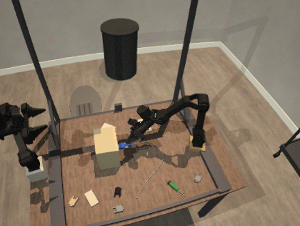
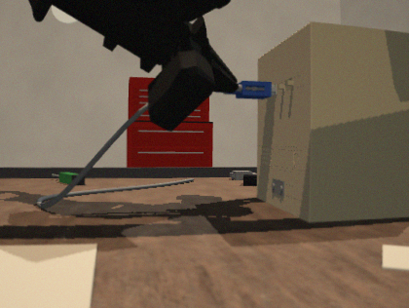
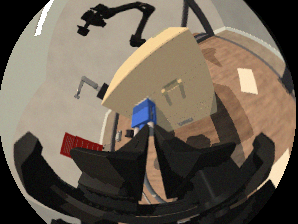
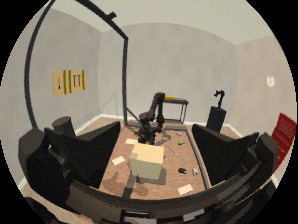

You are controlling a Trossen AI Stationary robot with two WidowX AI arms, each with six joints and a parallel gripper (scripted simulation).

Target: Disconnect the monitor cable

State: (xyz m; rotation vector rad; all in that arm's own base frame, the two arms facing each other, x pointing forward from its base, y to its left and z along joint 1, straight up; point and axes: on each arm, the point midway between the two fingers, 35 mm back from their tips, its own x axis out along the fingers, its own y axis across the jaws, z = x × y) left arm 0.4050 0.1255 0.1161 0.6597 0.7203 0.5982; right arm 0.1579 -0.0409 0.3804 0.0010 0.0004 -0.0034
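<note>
My left hand is 40 mm to the left of the blue plug, 30 mm short of it and 20 mm above it. The rest, counted from my left hand: back panel 80 mm to the right, 50 mm below; then beige box 140 mm to the right, 60 mm below.
</note>
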